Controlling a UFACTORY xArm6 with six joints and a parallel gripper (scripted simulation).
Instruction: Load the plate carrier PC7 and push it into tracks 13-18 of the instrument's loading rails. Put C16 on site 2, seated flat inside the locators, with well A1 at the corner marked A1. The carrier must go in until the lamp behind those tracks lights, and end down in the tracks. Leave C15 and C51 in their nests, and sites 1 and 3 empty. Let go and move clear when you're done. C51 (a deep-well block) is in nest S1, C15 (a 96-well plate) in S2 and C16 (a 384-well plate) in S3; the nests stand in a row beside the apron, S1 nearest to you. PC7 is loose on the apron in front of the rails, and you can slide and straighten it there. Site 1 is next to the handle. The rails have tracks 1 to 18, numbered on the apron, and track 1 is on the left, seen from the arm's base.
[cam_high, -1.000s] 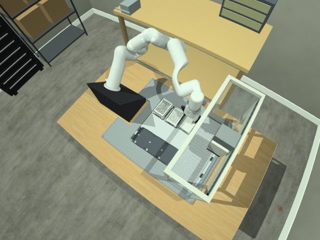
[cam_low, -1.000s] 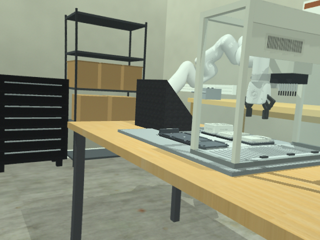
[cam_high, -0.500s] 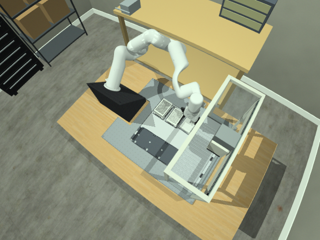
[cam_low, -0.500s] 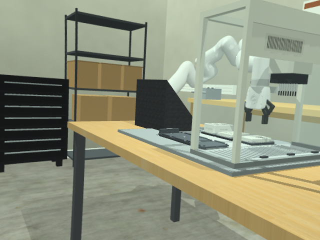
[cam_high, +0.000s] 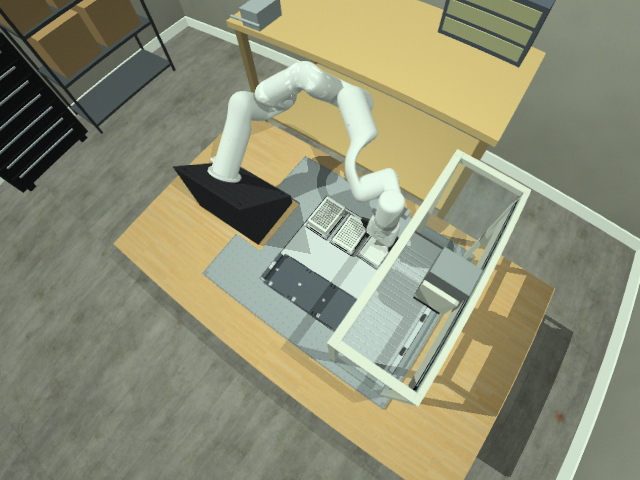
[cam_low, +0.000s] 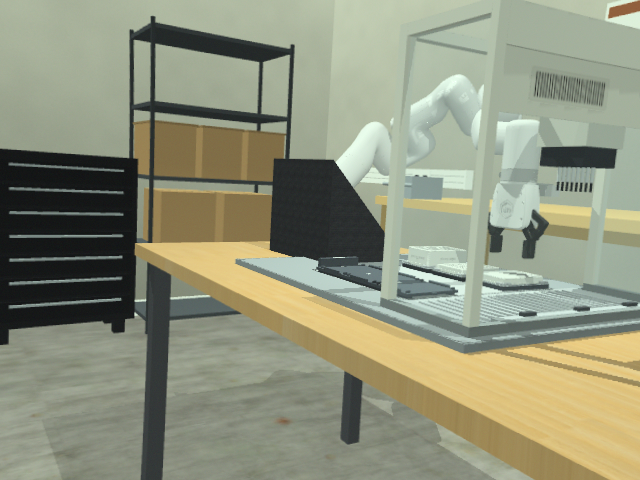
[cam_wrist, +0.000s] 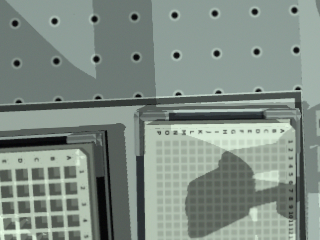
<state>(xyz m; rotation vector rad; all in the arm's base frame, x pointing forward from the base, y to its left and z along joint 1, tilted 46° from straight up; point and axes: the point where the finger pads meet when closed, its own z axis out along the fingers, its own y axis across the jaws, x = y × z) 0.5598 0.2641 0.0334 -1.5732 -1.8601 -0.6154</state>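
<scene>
My gripper is now 70 mm above the nest S3. From my hand the other things lie so: post: 150 mm ahead, 400 mm to the right, 170 mm above; carrier PC7: 70 mm behind, 290 mm to the right, 60 mm below.
</scene>
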